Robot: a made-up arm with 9 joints. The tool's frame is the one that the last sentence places.
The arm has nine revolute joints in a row. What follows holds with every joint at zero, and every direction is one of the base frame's.
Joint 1 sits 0.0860 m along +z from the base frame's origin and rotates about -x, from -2.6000 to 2.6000 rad.
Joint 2 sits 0.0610 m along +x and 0.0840 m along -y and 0.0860 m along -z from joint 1 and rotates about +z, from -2.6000 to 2.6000 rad.
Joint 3 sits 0.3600 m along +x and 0.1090 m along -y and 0.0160 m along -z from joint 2 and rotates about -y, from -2.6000 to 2.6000 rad.
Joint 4 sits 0.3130 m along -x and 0.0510 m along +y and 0.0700 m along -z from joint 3 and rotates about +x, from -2.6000 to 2.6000 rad.
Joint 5 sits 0.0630 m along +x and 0.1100 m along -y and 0.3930 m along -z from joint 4 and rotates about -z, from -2.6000 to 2.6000 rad.
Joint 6 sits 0.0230 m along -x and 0.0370 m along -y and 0.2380 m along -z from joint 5 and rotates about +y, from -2.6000 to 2.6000 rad.
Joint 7 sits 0.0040 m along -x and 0.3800 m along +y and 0.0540 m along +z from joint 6 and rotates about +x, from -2.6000 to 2.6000 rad.
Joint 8 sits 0.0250 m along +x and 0.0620 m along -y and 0.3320 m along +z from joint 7 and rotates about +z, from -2.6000 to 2.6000 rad.
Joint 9 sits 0.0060 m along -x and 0.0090 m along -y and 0.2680 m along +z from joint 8 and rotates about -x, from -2.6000 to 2.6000 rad.
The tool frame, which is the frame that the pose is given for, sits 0.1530 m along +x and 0.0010 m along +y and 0.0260 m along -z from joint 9; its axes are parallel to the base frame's.
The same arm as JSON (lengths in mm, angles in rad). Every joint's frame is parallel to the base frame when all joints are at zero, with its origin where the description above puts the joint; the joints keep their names.
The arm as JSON. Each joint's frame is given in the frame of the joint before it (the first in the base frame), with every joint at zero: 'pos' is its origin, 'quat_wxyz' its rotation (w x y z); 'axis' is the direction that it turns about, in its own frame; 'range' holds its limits. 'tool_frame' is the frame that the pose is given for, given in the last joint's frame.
{"length_unit": "mm", "angle_unit": "rad", "joints": [{"joint": "joint 1", "pos": [0.0, 0.0, 86.0], "quat_wxyz": [1.0, 0.0, 0.0, 0.0], "axis": "-x", "range": [-2.6, 2.6]}, {"joint": "joint 2", "pos": [61.0, -84.0, -86.0], "quat_wxyz": [1.0, 0.0, 0.0, 0.0], "axis": "+z", "range": [-2.6, 2.6]}, {"joint": "joint 3", "pos": [360.0, -109.0, -16.0], "quat_wxyz": [1.0, 0.0, 0.0, 0.0], "axis": "-y", "range": [-2.6, 2.6]}, {"joint": "joint 4", "pos": [-313.0, 51.0, -70.0], "quat_wxyz": [1.0, 0.0, 0.0, 0.0], "axis": "+x", "range": [-2.6, 2.6]}, {"joint": "joint 5", "pos": [63.0, -110.0, -393.0], "quat_wxyz": [1.0, 0.0, 0.0, 0.0], "axis": "-z", "range": [-2.6, 2.6]}, {"joint": "joint 6", "pos": [-23.0, -37.0, -238.0], "quat_wxyz": [1.0, 0.0, 0.0, 0.0], "axis": "+y", "range": [-2.6, 2.6]}, {"joint": "joint 7", "pos": [-4.0, 380.0, 54.0], "quat_wxyz": [1.0, 0.0, 0.0, 0.0], "axis": "+x", "range": [-2.6, 2.6]}, {"joint": "joint 8", "pos": [25.0, -62.0, 332.0], "quat_wxyz": [1.0, 0.0, 0.0, 0.0], "axis": "+z", "range": [-2.6, 2.6]}, {"joint": "joint 9", "pos": [-6.0, -9.0, 268.0], "quat_wxyz": [1.0, 0.0, 0.0, 0.0], "axis": "-x", "range": [-2.6, 2.6]}], "tool_frame": {"pos": [153.0, 1.0, -26.0], "quat_wxyz": [1.0, 0.0, 0.0, 0.0]}}
